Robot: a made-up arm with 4 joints.
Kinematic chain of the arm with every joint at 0, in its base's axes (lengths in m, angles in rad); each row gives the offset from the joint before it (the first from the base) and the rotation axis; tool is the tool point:
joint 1: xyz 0 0 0.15 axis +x
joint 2: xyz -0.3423 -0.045 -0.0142 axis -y
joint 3: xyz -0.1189 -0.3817 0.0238 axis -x
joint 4: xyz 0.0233 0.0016 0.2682 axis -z
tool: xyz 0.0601 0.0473 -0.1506
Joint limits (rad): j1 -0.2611..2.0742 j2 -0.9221..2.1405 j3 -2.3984..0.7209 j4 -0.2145..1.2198
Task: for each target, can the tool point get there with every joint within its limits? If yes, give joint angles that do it. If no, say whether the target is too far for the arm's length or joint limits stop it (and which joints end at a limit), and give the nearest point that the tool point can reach.
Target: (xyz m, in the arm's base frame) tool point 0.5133 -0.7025 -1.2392
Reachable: no: too far | nearest point -0.2986 -0.2493 -0.3430 | short by 1.291 m
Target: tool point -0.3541 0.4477 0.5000
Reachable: no: joint limits stop it (at a limit: joint 1, joint 2, joint 4) | nearest point -0.3902 0.2379 -0.0734 | short by 0.612 m
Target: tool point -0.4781 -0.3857 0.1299
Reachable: yes | joints 0.0610 1.2872 0.4806 0.8939
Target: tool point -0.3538 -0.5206 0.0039
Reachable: yes | joints 0.2148 0.5690 -1.8648 0.6645
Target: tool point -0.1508 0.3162 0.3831
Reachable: no: joint limits stop it (at a limit: joint 1, joint 2, joint 3, joint 4) | nearest point -0.3777 0.2276 -0.0712 | short by 0.515 m
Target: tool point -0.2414 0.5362 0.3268
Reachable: no: joint limits stop it (at a limit: joint 1, joint 2, joint 4) | nearest point -0.3919 0.2394 -0.0739 | short by 0.521 m
